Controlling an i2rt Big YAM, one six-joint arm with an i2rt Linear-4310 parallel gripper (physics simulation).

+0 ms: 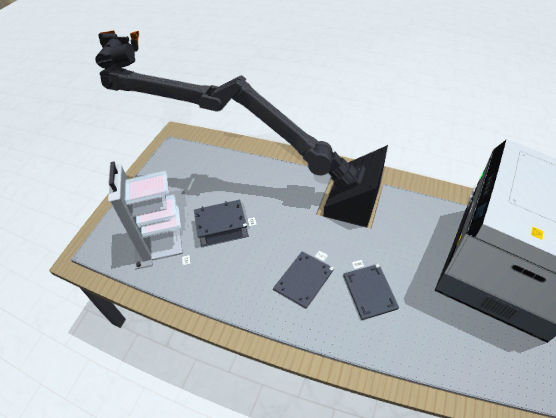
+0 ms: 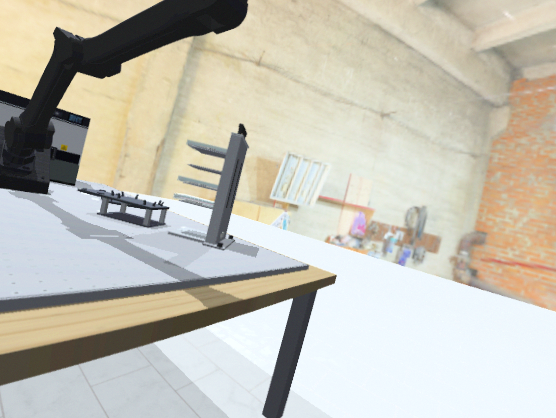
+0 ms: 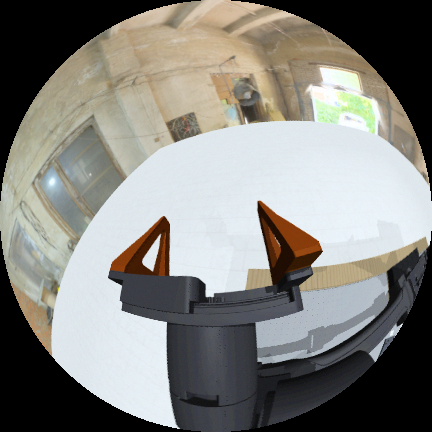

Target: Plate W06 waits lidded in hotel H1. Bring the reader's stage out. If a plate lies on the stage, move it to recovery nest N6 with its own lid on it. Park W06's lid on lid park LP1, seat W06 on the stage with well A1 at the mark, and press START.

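Frame: origin at the arm's base, x right, y ahead, z up, level; millimetres.
Where they show: gripper, fingertip midpoint: (image 1: 126, 32) (image 3: 209, 212); arm's base, link origin: (image 1: 349, 181) (image 2: 17, 158).
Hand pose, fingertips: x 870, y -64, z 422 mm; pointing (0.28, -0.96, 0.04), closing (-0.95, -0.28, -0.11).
Things, the pixels of their top centre, and the offset from my fingertips. "spot": a spot on its surface instead.
- top plate, top centre: (image 1: 145, 185) (image 2: 212, 147) dz -244, dx -353, dy +452 mm
- reader, top centre: (image 1: 553, 199) (image 2: 48, 109) dz -165, dx -1458, dy +179 mm
- raised dark nest, top centre: (image 1: 218, 214) (image 2: 138, 195) dz -442, dx -505, dy +339 mm
- dark pad with pegs, surface spot: (image 1: 303, 280) spot: dz -508, dx -838, dy +437 mm
My gripper (image 1: 121, 36) (image 3: 209, 212) is open and empty, high up beyond the table's far left edge. The grey hotel tower (image 1: 131, 222) (image 2: 226, 192) stands at the table's left end. Its shelves hold several pink-welled plates; the top plate (image 1: 146, 187) shows best. Which level is H1, and whether lids are on, I cannot tell. The reader (image 1: 500, 255) (image 2: 74, 140) stands at the right; its stage does not show. A raised dark nest (image 1: 220, 218) (image 2: 135, 201) stands beside the hotel. A dark pad with pegs (image 1: 303, 280) and one with corner brackets (image 1: 371, 292) lie mid-table. Their labels are too small to read.
The arm's dark base (image 1: 357, 192) (image 2: 22, 182) stands at the table's back edge, between hotel and reader. The forearm reaches left, high over the table's back edge. The hotel column rises well above the raised nest. The wooden table edge (image 1: 210, 330) (image 2: 150, 325) runs along the front.
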